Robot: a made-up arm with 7 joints.
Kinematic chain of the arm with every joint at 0, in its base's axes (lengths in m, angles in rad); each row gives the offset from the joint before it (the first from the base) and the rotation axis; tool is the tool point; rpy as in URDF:
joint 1: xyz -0.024 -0.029 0.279 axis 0 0.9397 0.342
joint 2: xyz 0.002 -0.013 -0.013 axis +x
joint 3: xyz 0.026 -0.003 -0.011 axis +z
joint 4: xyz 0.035 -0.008 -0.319 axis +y
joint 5: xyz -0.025 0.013 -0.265 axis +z
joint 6: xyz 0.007 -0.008 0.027 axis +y
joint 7: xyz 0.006 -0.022 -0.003 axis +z
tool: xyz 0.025 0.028 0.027 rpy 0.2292 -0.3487 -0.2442
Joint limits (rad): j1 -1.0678..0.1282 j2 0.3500..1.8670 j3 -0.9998..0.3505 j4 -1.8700..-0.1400 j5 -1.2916..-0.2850 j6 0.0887..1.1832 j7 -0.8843..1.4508
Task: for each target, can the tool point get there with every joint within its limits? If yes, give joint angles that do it. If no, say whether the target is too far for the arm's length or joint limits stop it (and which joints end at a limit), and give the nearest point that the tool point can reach.
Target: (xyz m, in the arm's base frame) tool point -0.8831 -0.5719 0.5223
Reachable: no: too far | nearest point 0.0503 0.0977 0.6184 | short by 1.153 m
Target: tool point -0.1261 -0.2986 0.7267
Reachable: no: joint limits stop it (at a limit: joint 1, joint 2, joint 3, joint 4, joint 5, joint 6) | nearest point 0.0655 0.0855 0.6278 | short by 0.440 m
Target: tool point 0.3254 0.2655 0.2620
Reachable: yes | joints -0.3856 1.1716 0.1452 -1.3946 -0.7289 0.4852 0.6054
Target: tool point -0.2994 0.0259 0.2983
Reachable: no: joint limits stop it (at a limit: joint 1, joint 2, joint 3, joint 4, joint 5, joint 6) | nearest point 0.0471 0.1189 0.5985 | short by 0.468 m
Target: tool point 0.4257 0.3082 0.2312
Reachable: yes | joints -0.7370 1.2284 -0.3137 -0.8569 -0.9836 0.9612 -0.4995
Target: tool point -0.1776 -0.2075 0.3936
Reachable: no: joint limits stop it (at a limit: joint 1, joint 2, joint 3, joint 4, joint 5) | nearest point 0.0576 0.0973 0.6053 | short by 0.439 m
